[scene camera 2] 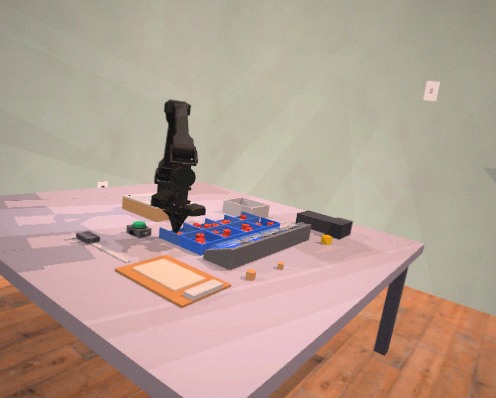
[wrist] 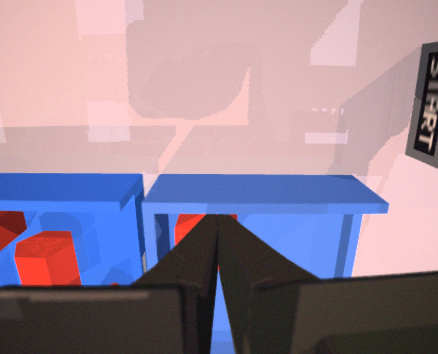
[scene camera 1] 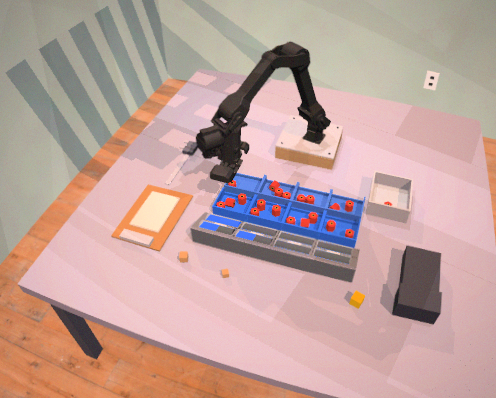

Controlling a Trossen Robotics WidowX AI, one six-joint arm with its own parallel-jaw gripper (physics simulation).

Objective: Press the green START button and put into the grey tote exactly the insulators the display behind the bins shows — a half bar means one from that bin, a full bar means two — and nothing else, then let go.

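Observation:
My gripper (scene camera 2: 176,231) (wrist: 216,225) is shut, its fingertips together over the back-left bin. A red insulator (scene camera 1: 232,183) (wrist: 186,229) lies in that bin, partly hidden behind the fingers in the wrist view. Red insulators stand or lie in the other blue bins. The grey tote (scene camera 1: 389,215) holds a red insulator (scene camera 1: 388,203). The display (scene camera 1: 272,256) (scene camera 2: 265,251) shows a full and a roughly half blue bar in its first panel, and a half lower bar in its second. The green START button (scene camera 2: 139,225) stands beside the bins; the arm hides it in scene camera 1.
A black block (scene camera 1: 418,282) (scene camera 2: 324,224) stands near the tote. A yellow cube (scene camera 1: 356,299) and two small orange cubes (scene camera 1: 183,256) (scene camera 1: 225,273) lie before the display. An orange clipboard (scene camera 1: 168,231) lies left of it. A dark device (scene camera 2: 88,237) lies near a white strip (scene camera 2: 112,253).

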